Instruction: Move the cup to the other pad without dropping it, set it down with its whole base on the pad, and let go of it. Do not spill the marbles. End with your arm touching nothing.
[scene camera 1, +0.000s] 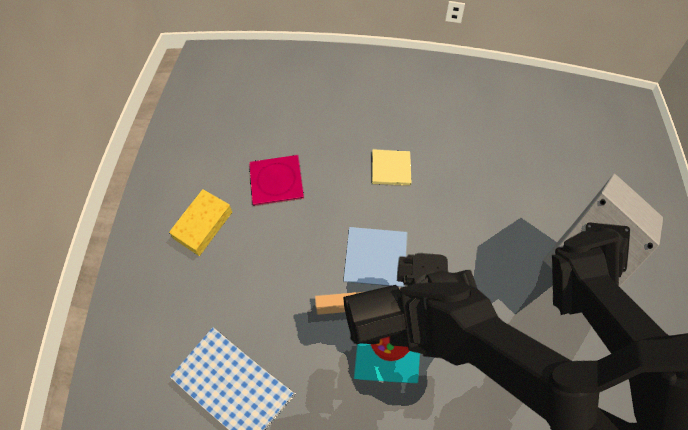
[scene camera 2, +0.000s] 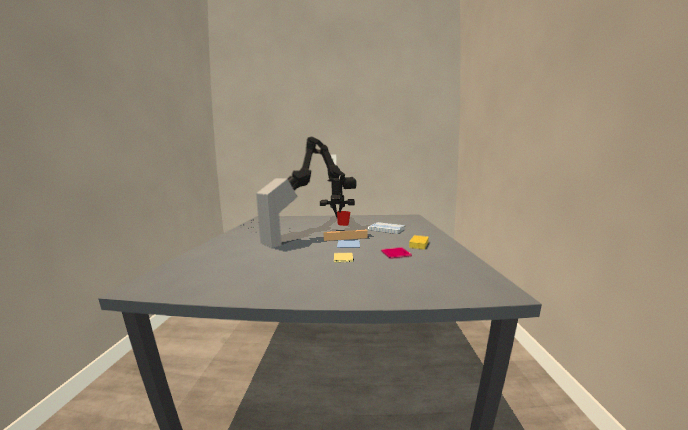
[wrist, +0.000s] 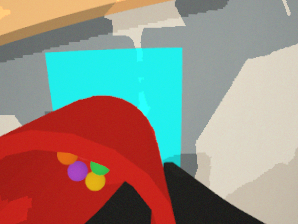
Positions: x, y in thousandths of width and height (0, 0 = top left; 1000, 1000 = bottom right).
In view: my gripper (scene camera 1: 600, 787) and a red cup (wrist: 371, 587).
My gripper is seen too in the wrist view (wrist: 525, 766).
